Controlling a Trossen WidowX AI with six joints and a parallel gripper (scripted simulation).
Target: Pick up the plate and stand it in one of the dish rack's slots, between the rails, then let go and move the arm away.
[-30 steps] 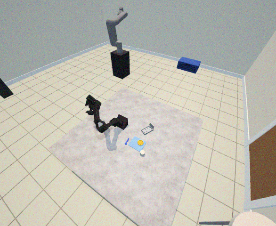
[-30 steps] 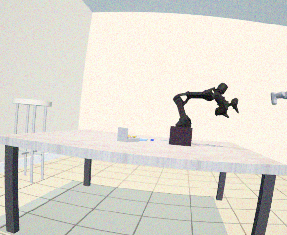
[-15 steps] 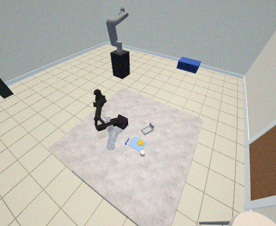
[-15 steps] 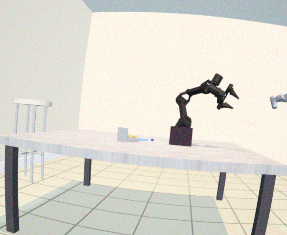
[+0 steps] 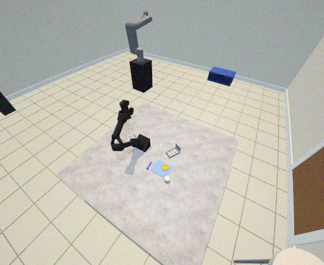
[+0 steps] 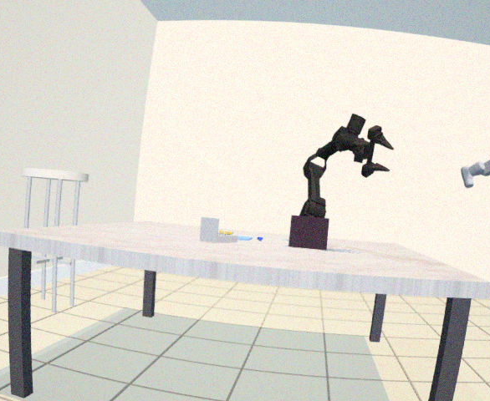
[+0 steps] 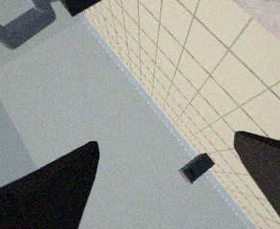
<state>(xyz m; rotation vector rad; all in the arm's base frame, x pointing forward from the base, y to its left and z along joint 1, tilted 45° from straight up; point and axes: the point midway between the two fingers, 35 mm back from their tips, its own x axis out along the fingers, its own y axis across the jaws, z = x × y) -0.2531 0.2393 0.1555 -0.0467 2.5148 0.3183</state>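
My gripper tip is now 600 mm short of the yellow plate, 310 mm above it and 140 mm to the left of it. Also, from my gripper tip: light blue mat: 570 mm ahead, 320 mm below, 160 mm to the right; then grey dish rack: 570 mm ahead, 300 mm below, 40 mm to the left; then blue utensil: 470 mm ahead, 320 mm below, 210 mm to the right.
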